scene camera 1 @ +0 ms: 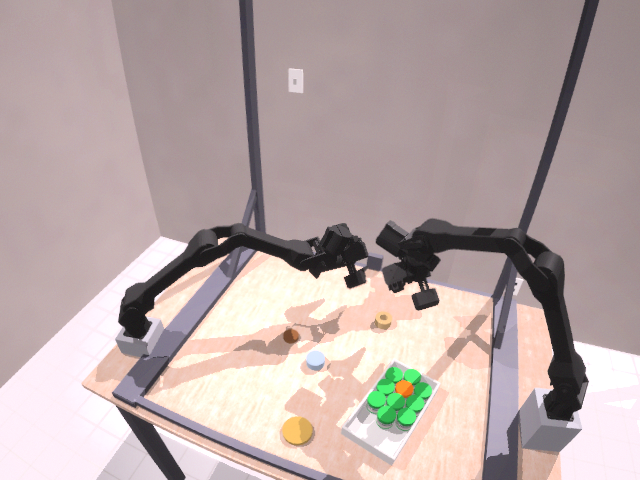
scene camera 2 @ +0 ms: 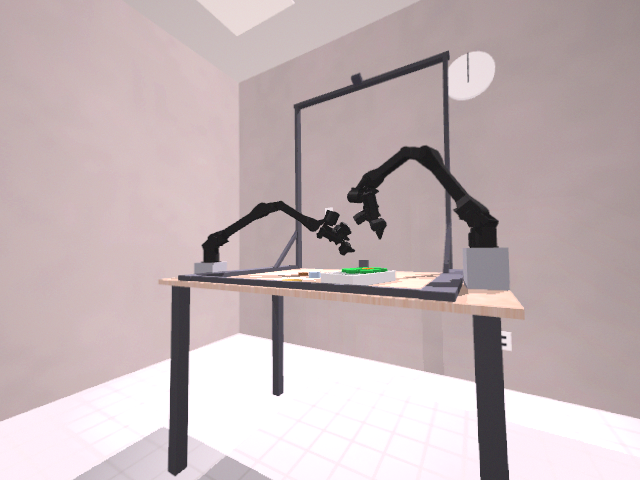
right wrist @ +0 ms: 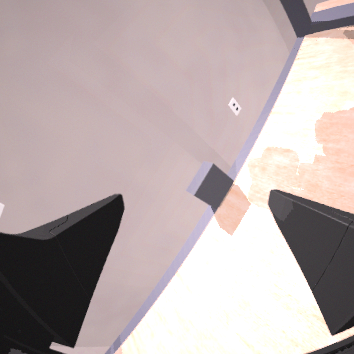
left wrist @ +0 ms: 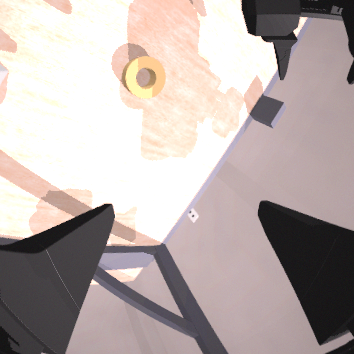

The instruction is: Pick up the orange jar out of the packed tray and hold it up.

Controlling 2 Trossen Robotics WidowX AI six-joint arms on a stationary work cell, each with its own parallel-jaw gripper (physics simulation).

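Frame: origin at the left arm's base, x ahead, y left, z up, level; centimetres.
Seen in the pictures: left gripper, fingertip midpoint: (scene camera 1: 415, 282) (scene camera 2: 377, 235) (left wrist: 187, 209); right gripper, fingertip midpoint: (scene camera 2: 351, 245) (right wrist: 196, 199) (left wrist: 315, 78); left arm's base, link origin: (scene camera 1: 558, 407) (scene camera 2: 483, 247); right arm's base, link origin: (scene camera 1: 137, 328) (scene camera 2: 211, 262).
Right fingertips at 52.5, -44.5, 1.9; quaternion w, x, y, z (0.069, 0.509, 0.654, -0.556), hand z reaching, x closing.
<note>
Pixels of each thing's top centre, then the offset from my right fingertips to it, as dx, dy, dz.
- orange jar, top centre: (scene camera 1: 404, 387) -16.9, +39.7, -9.0
- white tray, top centre: (scene camera 1: 394, 404) (scene camera 2: 359, 271) -14.8, +44.3, -9.9
- tan ring, top centre: (left wrist: 146, 77) (scene camera 1: 383, 317) -9.4, +15.0, -11.1
- light blue disc, top centre: (scene camera 1: 315, 357) (scene camera 2: 314, 271) +7.0, +33.5, -11.2
- brown round piece, top centre: (scene camera 1: 290, 334) +15.8, +26.4, -12.4
- yellow disc, top centre: (scene camera 1: 297, 429) +6.7, +54.4, -12.4
The orange jar (scene camera 1: 404, 388) stands among several green-lidded jars (scene camera 1: 386, 414) (scene camera 2: 356, 270), with green lids around it, in the white tray (scene camera 1: 368, 447) (scene camera 2: 356, 278) at the lower right of scene camera 1. My left gripper (scene camera 1: 410, 292) (scene camera 2: 371, 228) (left wrist: 187, 209) is open and empty, high above the table beyond the tray. My right gripper (scene camera 1: 334, 275) (scene camera 2: 343, 248) (right wrist: 196, 199) is open and empty, above the far part of the table, left of the left gripper in scene camera 1. The orange jar does not show in either wrist view.
A tan ring (scene camera 1: 383, 320) (left wrist: 158, 77) lies beyond the tray. A light blue disc (scene camera 1: 315, 360) (scene camera 2: 314, 274), a brown round piece (scene camera 1: 291, 335) and a yellow disc (scene camera 1: 297, 430) lie left of the tray. The two grippers hang near each other. A dark frame post (scene camera 1: 251, 129) rises behind the table.
</note>
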